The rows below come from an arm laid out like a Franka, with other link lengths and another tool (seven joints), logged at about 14 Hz.
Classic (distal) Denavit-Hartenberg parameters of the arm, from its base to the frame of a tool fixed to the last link. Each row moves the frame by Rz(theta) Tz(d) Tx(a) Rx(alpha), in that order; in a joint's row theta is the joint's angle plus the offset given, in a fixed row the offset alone. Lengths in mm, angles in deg.
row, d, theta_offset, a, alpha
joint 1, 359.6, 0, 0, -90
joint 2, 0, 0, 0, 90
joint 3, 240.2, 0, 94, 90
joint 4, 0, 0, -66.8, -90
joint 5, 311, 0, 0, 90
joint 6, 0, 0, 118.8, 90
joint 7, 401.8, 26.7, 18.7, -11.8
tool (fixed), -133.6, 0, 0, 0
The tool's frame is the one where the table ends.
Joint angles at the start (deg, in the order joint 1, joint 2, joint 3, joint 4, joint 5, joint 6, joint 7):
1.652, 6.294, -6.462, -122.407, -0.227, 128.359, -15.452
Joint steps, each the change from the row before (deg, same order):
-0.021, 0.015, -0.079, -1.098, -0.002, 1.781, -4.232
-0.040, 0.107, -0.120, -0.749, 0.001, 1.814, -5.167
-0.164, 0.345, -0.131, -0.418, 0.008, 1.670, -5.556
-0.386, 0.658, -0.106, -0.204, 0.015, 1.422, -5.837
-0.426, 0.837, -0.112, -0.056, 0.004, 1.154, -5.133
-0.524, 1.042, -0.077, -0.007, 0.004, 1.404, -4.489
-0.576, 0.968, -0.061, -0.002, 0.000, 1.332, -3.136
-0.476, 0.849, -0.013, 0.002, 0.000, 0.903, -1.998
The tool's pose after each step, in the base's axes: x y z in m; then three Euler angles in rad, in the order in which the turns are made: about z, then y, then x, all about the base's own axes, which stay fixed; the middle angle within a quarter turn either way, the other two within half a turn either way. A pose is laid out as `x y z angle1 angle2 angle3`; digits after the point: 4 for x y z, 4 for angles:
0.5437 -0.0243 0.1700 0.2017 -0.0367 2.9238
0.5441 -0.0240 0.1679 0.1194 -0.0027 2.9192
0.5450 -0.0252 0.1657 0.0327 0.0313 2.9154
0.5448 -0.0286 0.1614 -0.0567 0.0597 2.9129
0.5439 -0.0328 0.1558 -0.1346 0.0802 2.9115
0.5437 -0.0382 0.1493 -0.2004 0.0996 2.9102
0.5440 -0.0443 0.1433 -0.2425 0.1141 2.9084
0.5434 -0.0490 0.1374 -0.2687 0.1199 2.9073

